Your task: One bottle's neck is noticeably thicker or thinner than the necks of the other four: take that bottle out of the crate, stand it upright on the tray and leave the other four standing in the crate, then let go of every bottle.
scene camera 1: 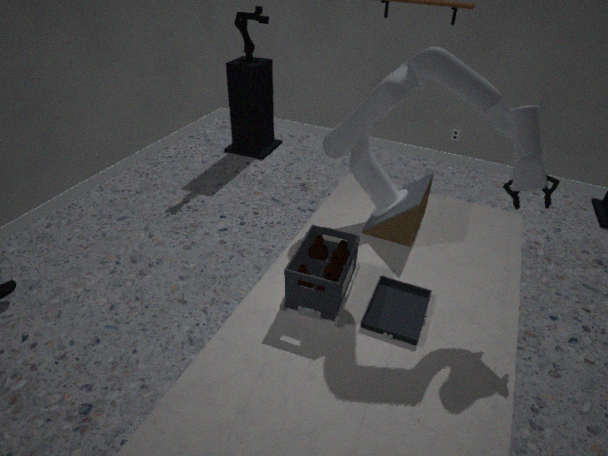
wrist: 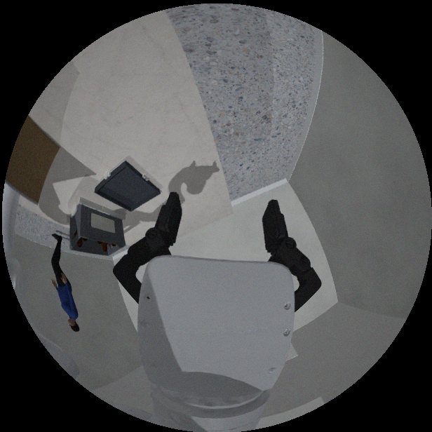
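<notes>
A grey crate (scene camera 1: 312,300) (wrist: 119,228) stands on the pale table and holds several dark brown bottles (scene camera 1: 318,248) (wrist: 103,246). Their necks are small and dark in both views, and I cannot tell which one differs. One bottle (scene camera 1: 343,250) stands at the crate's far right, and another (scene camera 1: 303,269) is partly hidden by the near wall. A shallow dark grey tray (scene camera 1: 399,310) (wrist: 128,186) lies right of the crate in the scene view, with no bottle on it. My gripper (scene camera 1: 532,205) (wrist: 223,204) is open and empty, high up and well to the right of crate and tray.
The arm's wedge-shaped base mount (scene camera 1: 400,224) stands on the table behind the crate and tray. A black pedestal (scene camera 1: 251,107) with a small dark arm stands on the floor at the back left. A person in blue (wrist: 67,299) shows in the wrist view.
</notes>
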